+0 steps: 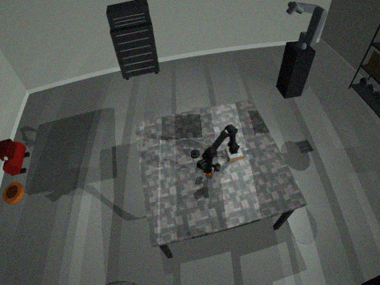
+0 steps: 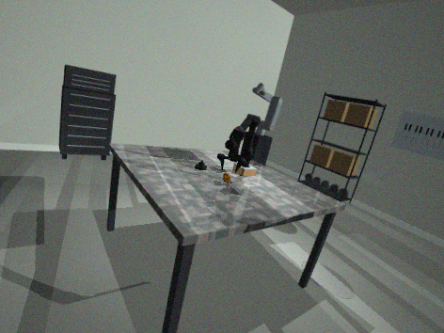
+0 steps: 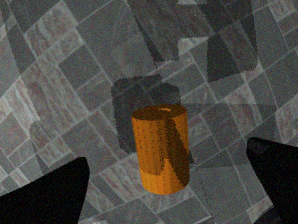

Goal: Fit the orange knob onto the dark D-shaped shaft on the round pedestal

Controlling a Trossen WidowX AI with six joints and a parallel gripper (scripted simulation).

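My gripper tip is 5 cm above the orange knob, 2 cm to the left of it and 1 cm past it. The rest, counted from my gripper tip: pedestal 24 cm to the right, 6 cm ahead, 4 cm below.
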